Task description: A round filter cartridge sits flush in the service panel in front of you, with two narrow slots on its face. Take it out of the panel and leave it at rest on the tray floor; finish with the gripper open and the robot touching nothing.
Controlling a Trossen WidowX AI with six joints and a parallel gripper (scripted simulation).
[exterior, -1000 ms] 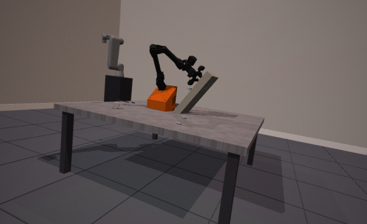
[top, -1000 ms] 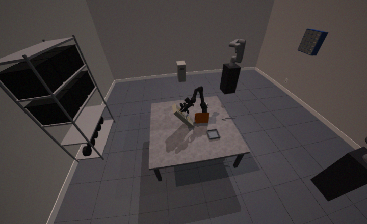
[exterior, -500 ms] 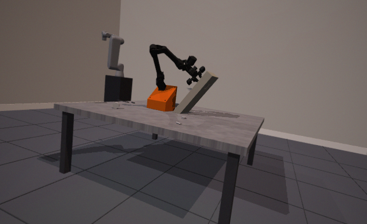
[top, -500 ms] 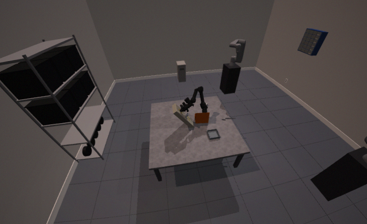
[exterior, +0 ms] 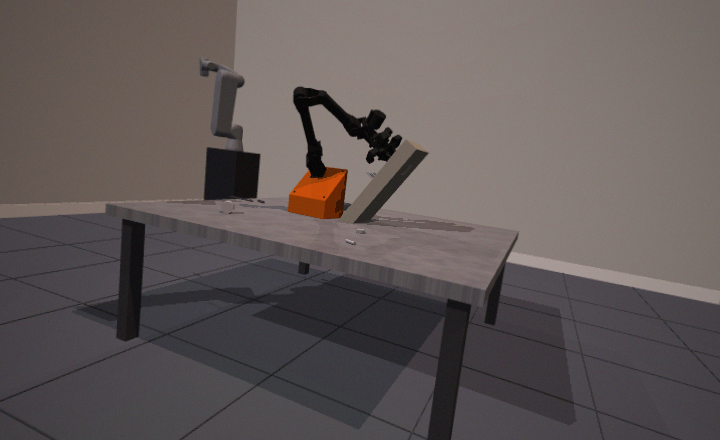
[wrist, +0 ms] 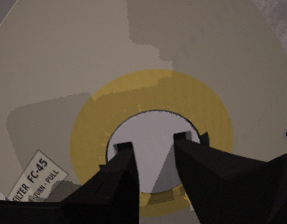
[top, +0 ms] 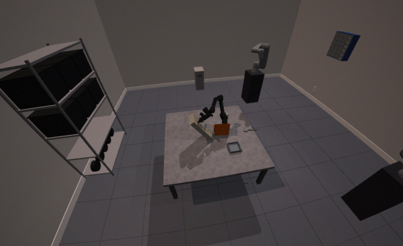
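The grey tray is 42 cm behind my gripper tip, 31 cm to the left of it and 26 cm below it. Also, from my gripper tip: round filter cartridge: 1 cm ahead, 1 cm below.
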